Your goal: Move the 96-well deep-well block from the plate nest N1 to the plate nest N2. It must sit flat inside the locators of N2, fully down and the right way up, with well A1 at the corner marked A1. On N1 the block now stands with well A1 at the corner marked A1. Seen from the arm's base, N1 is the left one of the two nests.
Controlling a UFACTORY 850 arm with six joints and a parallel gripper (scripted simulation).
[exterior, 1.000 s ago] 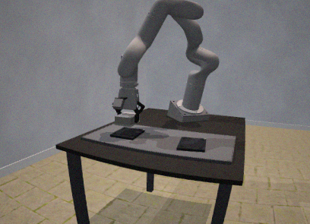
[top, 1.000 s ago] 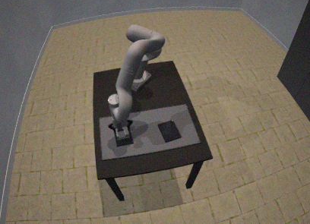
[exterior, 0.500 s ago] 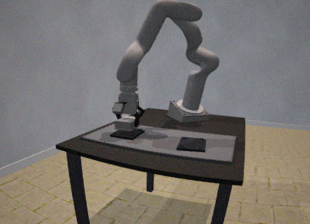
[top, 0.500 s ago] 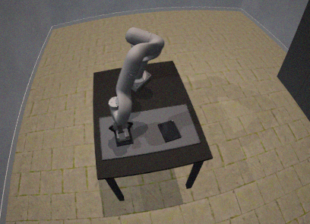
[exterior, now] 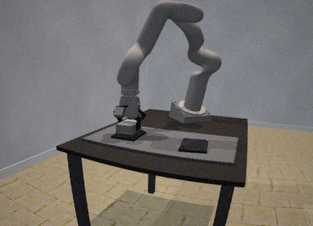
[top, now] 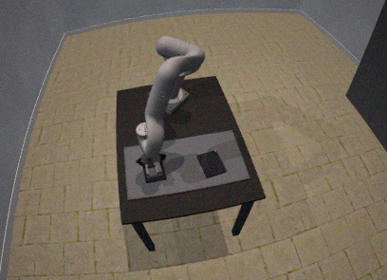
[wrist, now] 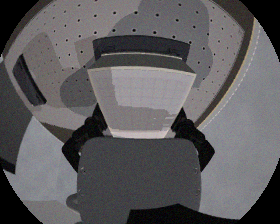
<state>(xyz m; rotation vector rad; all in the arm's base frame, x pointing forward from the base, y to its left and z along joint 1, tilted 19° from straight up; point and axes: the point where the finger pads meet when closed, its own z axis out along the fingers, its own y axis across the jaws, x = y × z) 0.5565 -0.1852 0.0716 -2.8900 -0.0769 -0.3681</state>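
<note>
My hand is right at the deep-well block. Also, from my hand: plate nest N1: 330 mm to the left, 40 mm below, 20 mm ahead; plate nest N2: 40 mm below.
</note>
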